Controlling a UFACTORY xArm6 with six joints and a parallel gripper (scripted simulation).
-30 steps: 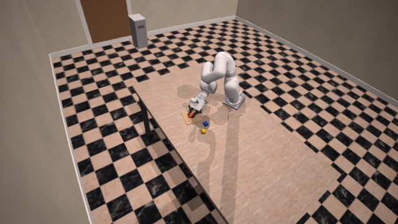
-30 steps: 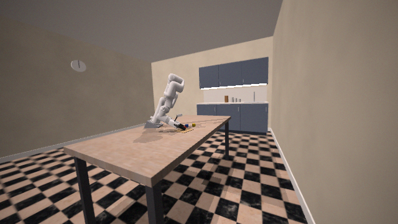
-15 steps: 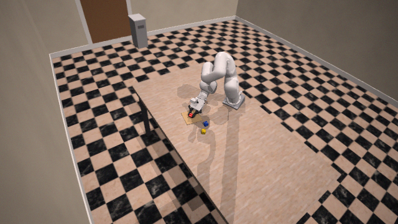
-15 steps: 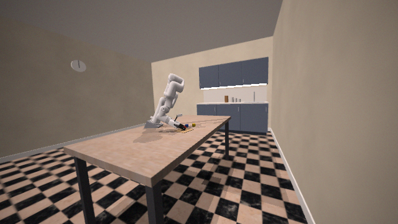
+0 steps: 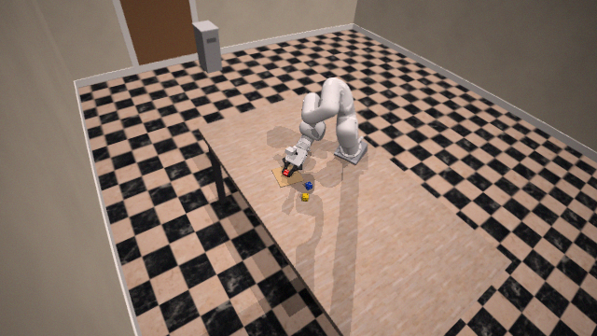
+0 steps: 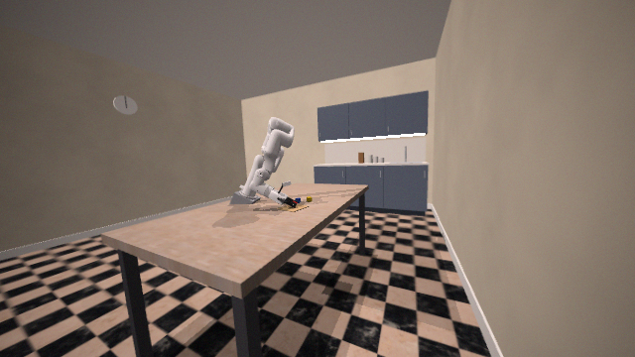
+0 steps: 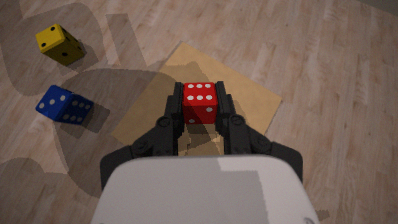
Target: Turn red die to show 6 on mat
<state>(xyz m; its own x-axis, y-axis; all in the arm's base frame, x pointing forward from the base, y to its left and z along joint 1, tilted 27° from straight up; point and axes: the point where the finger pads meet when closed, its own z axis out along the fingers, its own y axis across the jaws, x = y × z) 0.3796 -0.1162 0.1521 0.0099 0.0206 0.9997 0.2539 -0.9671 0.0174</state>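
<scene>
Now: the tan mat 3 cm below my hand. From my hand the other things lie so: yellow die: 19 cm to the left, 4 cm ahead, 1 cm below; then red die: right at my hand; then blue die: 14 cm to the left, 3 cm behind, 1 cm below.
</scene>
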